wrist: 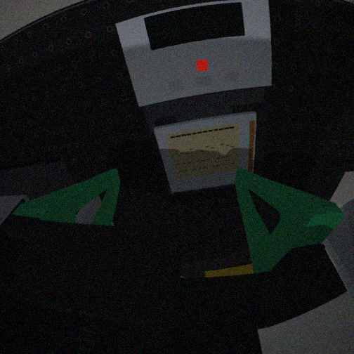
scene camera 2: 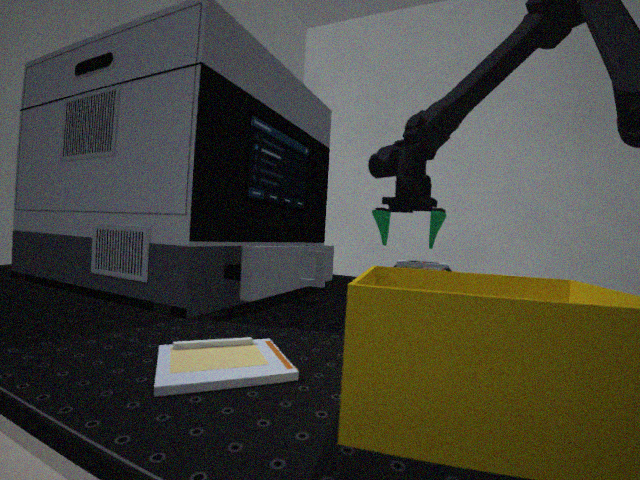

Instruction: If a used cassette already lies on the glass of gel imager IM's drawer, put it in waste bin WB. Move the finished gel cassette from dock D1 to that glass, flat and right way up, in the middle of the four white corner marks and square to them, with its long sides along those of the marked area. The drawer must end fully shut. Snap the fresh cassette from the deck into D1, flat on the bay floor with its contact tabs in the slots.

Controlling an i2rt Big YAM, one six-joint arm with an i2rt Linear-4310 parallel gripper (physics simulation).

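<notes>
My gripper [scene camera 2: 407, 245] [wrist: 177, 174] is open and empty, with green fingers spread wide above the dock. In the wrist view, dock D1 [wrist: 162, 65] has a grey panel with a red display. The finished gel cassette [wrist: 247, 170] lies in its bay, with a banded yellowish gel and an orange strip on one side. The fresh cassette [scene camera 2: 222, 383] lies flat on the deck, with a pale yellow window and an orange strip. Gel imager IM [scene camera 2: 155, 180] stands at the left; its light drawer front [scene camera 2: 276, 271] shows low on it. The drawer's glass is hidden.
The yellow waste bin WB [scene camera 2: 480, 377] stands at the front right and hides most of the dock in the scene view; a yellow edge [wrist: 230, 271] shows low in the wrist view. The dark perforated deck [scene camera 2: 237, 423] carries these things. Grey surfaces show at the wrist view's edges.
</notes>
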